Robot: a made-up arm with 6 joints. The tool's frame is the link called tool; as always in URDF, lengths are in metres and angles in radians.
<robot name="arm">
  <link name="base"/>
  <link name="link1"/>
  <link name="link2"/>
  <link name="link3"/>
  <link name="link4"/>
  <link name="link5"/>
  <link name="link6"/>
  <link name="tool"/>
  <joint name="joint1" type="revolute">
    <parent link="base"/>
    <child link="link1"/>
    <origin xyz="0.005 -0.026 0.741" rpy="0 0 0"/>
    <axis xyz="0 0 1"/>
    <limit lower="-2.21" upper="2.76"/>
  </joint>
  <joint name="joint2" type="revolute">
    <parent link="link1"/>
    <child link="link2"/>
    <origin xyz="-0.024 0.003 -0.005" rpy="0 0 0"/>
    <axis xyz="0 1 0"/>
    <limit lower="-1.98" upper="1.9"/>
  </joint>
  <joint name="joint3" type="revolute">
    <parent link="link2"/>
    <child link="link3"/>
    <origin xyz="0.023 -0.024 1.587" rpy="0 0 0"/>
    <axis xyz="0 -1 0"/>
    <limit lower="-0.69" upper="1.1"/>
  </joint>
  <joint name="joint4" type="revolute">
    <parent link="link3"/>
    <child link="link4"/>
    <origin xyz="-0.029 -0.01 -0.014" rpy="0 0 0"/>
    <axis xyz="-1 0 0"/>
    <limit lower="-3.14" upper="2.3"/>
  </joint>
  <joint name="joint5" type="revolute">
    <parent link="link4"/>
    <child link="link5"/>
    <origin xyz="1.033 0.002 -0.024" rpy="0 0 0"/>
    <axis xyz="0 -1 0"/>
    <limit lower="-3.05" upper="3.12"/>
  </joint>
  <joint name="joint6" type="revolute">
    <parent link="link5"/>
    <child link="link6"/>
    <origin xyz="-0.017 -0.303 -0.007" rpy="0 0 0"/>
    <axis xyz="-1 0 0"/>
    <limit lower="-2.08" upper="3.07"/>
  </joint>
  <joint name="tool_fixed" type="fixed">
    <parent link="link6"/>
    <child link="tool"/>
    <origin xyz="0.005 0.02 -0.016" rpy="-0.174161 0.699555 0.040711"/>
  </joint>
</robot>
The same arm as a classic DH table. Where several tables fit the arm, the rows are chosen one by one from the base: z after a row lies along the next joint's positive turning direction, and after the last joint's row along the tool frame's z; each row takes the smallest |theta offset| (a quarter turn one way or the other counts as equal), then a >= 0, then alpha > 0; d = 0 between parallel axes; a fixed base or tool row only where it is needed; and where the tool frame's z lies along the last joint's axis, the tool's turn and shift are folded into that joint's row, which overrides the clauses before.
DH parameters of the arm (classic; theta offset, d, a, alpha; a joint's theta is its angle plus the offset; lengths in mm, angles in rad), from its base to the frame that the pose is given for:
base (fixed): -1.3808 0 26.5 0
joint1: 1.3808 736 -24 -1.5708
joint2: -1.5563 0 1587.2 3.1416
joint3: 0.0145 31 -14 -1.5708
joint4: 0 -1004 -24 1.5708
joint5: 0 301 -7 -1.5708
joint6: -1.3127 3.7 -23.4 -2.2479
tool (fixed): 1.7665 -13.3 0 0
Joint limits (rad, base to tool): -2.21..2.76 -1.98..1.9 -0.69..1.1 -3.14..2.3 -3.05..3.12 -2.08..3.07

